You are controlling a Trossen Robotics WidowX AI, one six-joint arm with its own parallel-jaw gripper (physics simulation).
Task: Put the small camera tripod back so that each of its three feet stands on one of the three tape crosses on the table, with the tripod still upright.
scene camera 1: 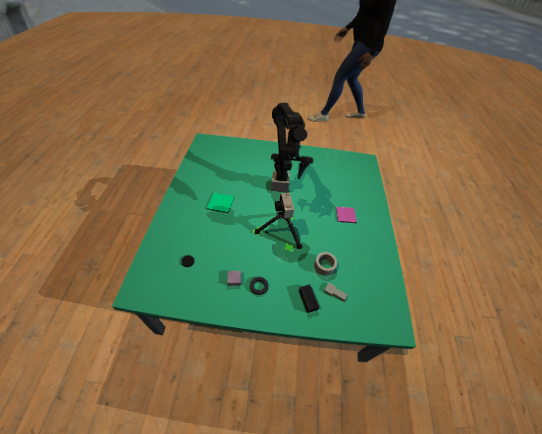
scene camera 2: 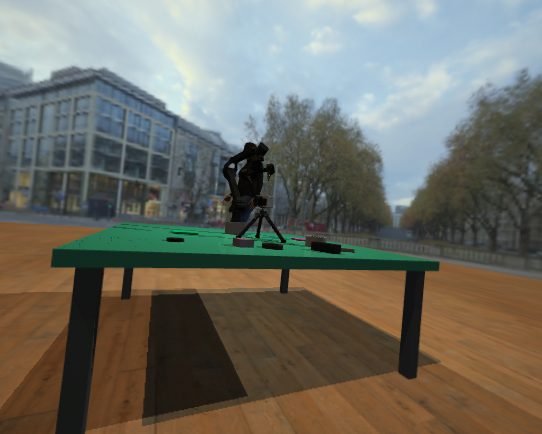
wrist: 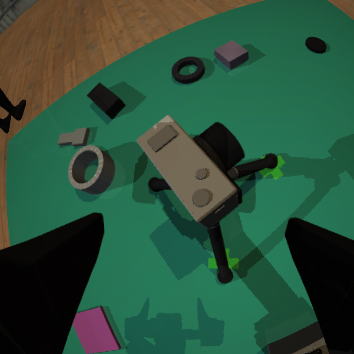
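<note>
The tripod stands upright on black legs with a beige-grey camera on top. In the wrist view one foot is at the edge of a green tape cross. Another foot is just past the second cross. The third foot is on bare table; the third cross is hidden there. In scene camera 1 that foot is right of a cross. My gripper is open and empty, above and behind the tripod.
A grey ring, a grey stepped piece, a black block, a black ring, a mauve block and a black disc lie in front. A green pad and a pink pad flank the tripod.
</note>
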